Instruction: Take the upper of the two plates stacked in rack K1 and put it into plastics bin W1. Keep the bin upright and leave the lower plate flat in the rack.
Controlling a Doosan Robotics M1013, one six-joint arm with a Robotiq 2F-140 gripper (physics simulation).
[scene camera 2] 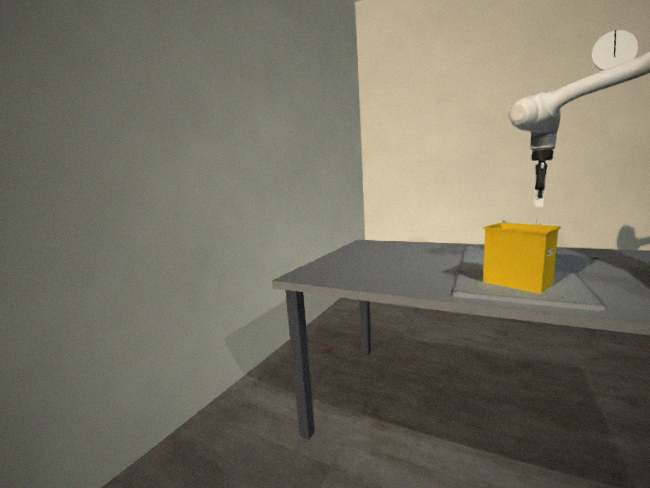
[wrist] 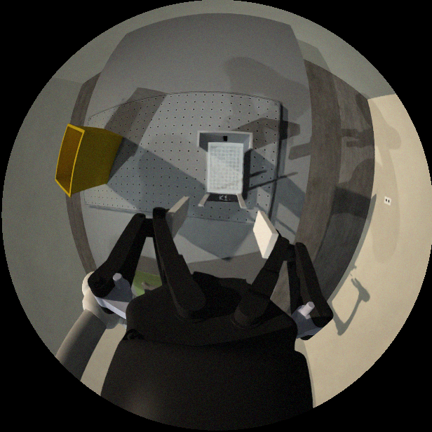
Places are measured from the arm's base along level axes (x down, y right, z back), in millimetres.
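Pixels of known places: gripper, between the fingertips: (scene camera 2: 538, 205).
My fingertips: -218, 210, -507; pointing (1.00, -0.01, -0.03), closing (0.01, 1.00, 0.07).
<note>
Behind a point stands the place of what it marks, as x, y, z.
Plastics bin W1 (scene camera 2: 519, 257) @[-107, -278, -605] (wrist: 92, 157) is yellow and stands upright on the perforated board; its floor is hidden in both views. Rack K1 (wrist: 224, 198), marked on its front label, stands near the board's right side in the wrist view. A pale plate (wrist: 225, 168) with a fine grid lies flat in it; I cannot tell whether another lies beneath. In the scene view the rack is hidden, or nearly so, behind the bin. My gripper (scene camera 2: 539, 199) @[-218, 210, -507] (wrist: 221, 213) is open and empty, pointing down, high above the board and to the rack's label side in the wrist view.
The perforated board (scene camera 2: 527, 300) @[-5, -360, -584] (wrist: 170, 117) lies on the grey table (scene camera 2: 399, 267) @[4, -104, -1018] (wrist: 210, 50). Thin upright posts flank the rack's label. A green patch (wrist: 145, 282) shows partly behind the gripper. Walls stand beyond the table.
</note>
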